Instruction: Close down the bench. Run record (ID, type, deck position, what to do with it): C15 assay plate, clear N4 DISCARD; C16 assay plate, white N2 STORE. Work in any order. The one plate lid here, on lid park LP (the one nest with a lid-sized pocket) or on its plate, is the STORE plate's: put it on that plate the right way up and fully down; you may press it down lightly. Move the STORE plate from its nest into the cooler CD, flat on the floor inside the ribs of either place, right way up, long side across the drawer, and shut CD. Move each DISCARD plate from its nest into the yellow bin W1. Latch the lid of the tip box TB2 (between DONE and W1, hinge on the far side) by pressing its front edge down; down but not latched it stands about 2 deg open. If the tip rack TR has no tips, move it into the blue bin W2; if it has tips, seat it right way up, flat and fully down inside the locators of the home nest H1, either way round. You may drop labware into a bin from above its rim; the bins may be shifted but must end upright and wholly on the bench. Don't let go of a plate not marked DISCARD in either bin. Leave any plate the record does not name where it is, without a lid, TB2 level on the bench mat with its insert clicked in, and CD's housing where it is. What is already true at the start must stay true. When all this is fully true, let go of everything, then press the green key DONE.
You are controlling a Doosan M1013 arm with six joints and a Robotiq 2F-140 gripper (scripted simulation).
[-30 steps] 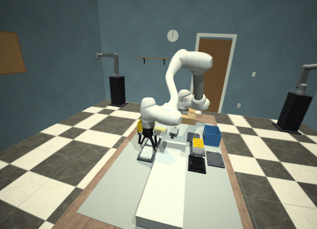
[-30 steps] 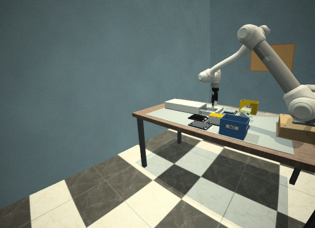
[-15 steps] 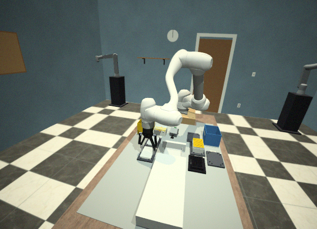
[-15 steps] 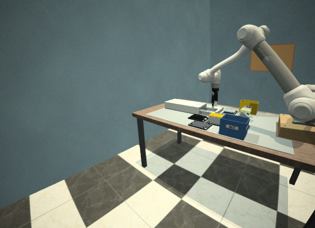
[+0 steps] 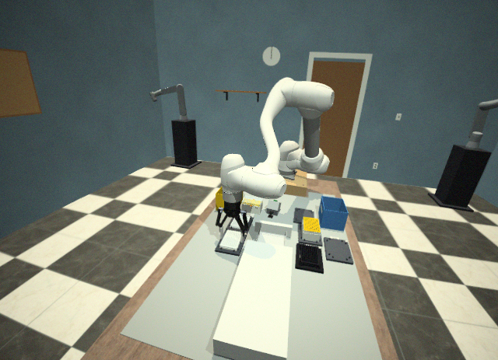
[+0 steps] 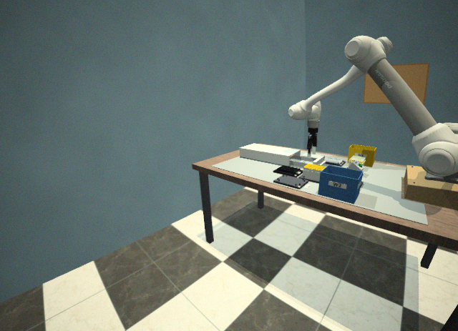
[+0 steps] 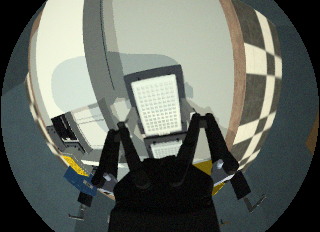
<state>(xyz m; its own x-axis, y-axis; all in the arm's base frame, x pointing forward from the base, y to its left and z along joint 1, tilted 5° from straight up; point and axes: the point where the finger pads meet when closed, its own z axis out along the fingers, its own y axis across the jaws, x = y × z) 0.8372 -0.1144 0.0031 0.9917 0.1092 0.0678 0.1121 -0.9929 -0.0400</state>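
Now: the clear plate lid 2 cm below my hand. From my hand the other things lie so: clear plate 17 cm behind, 2 cm to the right, 3 cm below; then grey nest 4 cm below; then white plate 3 cm below.
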